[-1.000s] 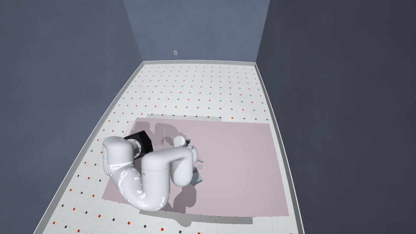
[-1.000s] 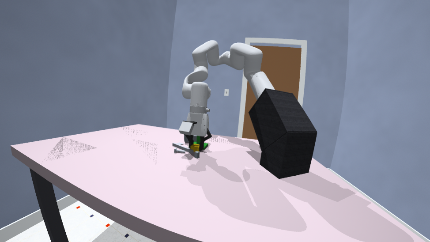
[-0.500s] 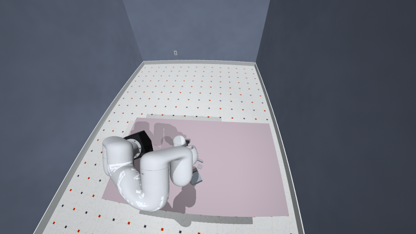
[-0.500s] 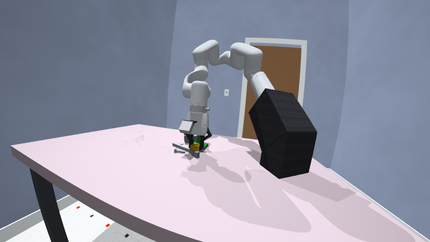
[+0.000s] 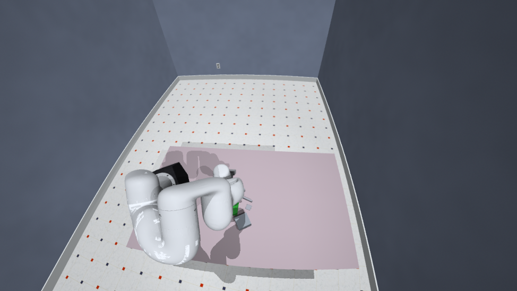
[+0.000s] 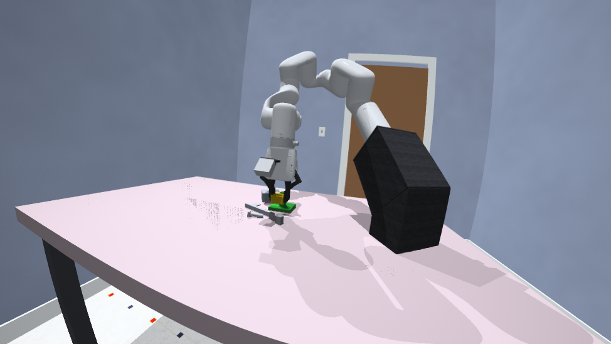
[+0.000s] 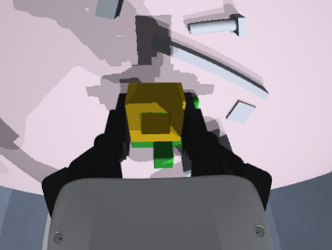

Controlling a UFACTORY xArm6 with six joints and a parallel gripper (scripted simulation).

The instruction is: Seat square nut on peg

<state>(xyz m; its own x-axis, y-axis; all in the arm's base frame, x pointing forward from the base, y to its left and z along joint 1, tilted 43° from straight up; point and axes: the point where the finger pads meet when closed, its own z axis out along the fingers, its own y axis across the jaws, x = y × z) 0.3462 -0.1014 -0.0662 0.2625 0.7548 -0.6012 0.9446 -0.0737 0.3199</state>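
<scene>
The long bar is 70 mm ahead of my hand and 60 mm below it. Also, from my hand: small plate (90 mm ahead, 70 mm to the right, 60 mm below); then bolt (70 mm ahead, 60 mm below, 40 mm to the left); then grey block (150 mm to the right, 50 mm ahead, 40 mm below).
</scene>
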